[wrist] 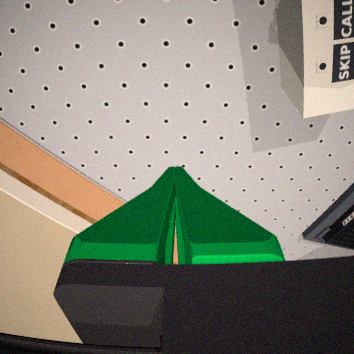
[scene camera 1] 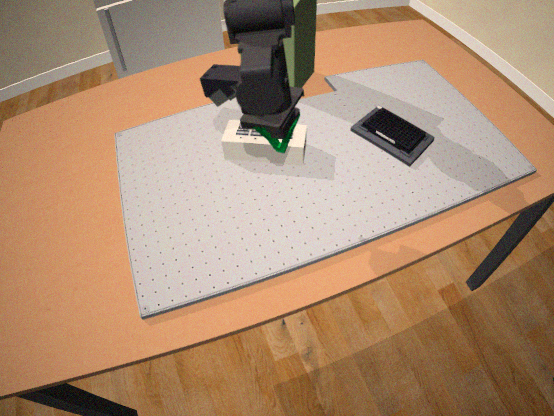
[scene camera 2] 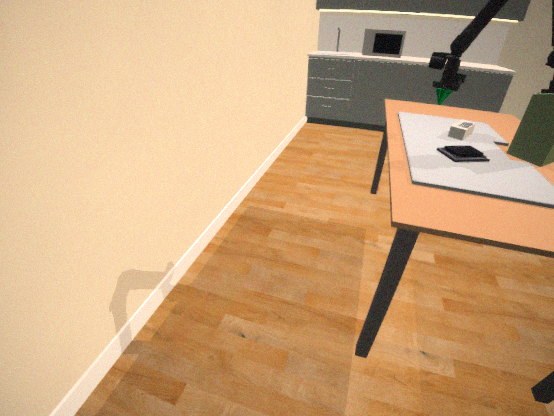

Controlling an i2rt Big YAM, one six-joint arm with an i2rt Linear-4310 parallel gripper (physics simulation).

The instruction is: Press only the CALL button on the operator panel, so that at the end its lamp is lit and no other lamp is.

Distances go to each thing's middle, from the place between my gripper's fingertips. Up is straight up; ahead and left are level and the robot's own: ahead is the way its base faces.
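Labels:
Going by their middles, of the things named here the operator panel (scene camera 1: 238,144) is the nearest to my hand. That panel lies 4 cm to the left of my hand, 13 cm behind it and 10 cm below it. There is a dark tray (scene camera 1: 396,131) as well, and from my hand I find it 31 cm to the left, 2 cm behind and 10 cm below.

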